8 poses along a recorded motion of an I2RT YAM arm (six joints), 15 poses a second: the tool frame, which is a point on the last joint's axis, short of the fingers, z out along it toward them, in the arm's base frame.
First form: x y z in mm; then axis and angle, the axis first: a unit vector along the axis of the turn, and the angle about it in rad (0 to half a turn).
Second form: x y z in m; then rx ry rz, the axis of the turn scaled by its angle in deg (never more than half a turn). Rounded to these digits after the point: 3 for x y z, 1 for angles.
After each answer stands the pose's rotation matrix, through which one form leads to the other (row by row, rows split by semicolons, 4 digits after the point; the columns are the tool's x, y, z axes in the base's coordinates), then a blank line. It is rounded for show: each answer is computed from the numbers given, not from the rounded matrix.
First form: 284 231 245 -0.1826 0.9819 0.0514 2.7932
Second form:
0.284 0.231 0.245 -29.2 157.1 8.2
-0.8752 -0.3653 0.3170; -0.3302 0.9302 0.1602; -0.3534 0.0356 -0.9348

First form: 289 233 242 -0.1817 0.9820 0.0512 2.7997
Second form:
0.289 0.233 0.242 -29.1 157.5 8.2
-0.8780 -0.3637 0.3112; -0.3294 0.9308 0.1586; -0.3473 0.0367 -0.9370

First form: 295 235 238 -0.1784 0.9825 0.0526 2.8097
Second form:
0.295 0.235 0.238 -28.7 158.2 8.5
-0.8835 -0.3582 0.3019; -0.3239 0.9327 0.1587; -0.3384 0.0424 -0.9400

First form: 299 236 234 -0.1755 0.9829 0.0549 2.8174
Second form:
0.299 0.236 0.234 -28.3 158.7 8.9
-0.8879 -0.3535 0.2943; -0.3186 0.9341 0.1610; -0.3319 0.0492 -0.9420

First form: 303 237 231 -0.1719 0.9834 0.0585 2.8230
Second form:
0.303 0.237 0.231 -27.8 159.1 9.5
-0.8921 -0.3479 0.2884; -0.3112 0.9357 0.1660; -0.3276 0.0583 -0.9430

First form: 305 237 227 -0.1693 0.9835 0.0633 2.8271
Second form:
0.305 0.237 0.227 -27.4 159.3 10.3
-0.8950 -0.3444 0.2833; -0.3053 0.9363 0.1738; -0.3251 0.0691 -0.9431

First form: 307 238 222 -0.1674 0.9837 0.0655 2.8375
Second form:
0.307 0.238 0.222 -27.2 159.9 10.6
-0.8994 -0.3414 0.2731; -0.3022 0.9369 0.1760; -0.3160 0.0758 -0.9457

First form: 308 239 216 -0.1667 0.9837 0.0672 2.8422
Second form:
0.308 0.239 0.216 -27.1 160.2 10.9
-0.9012 -0.3405 0.2682; -0.3009 0.9368 0.1784; -0.3120 0.0801 -0.9467

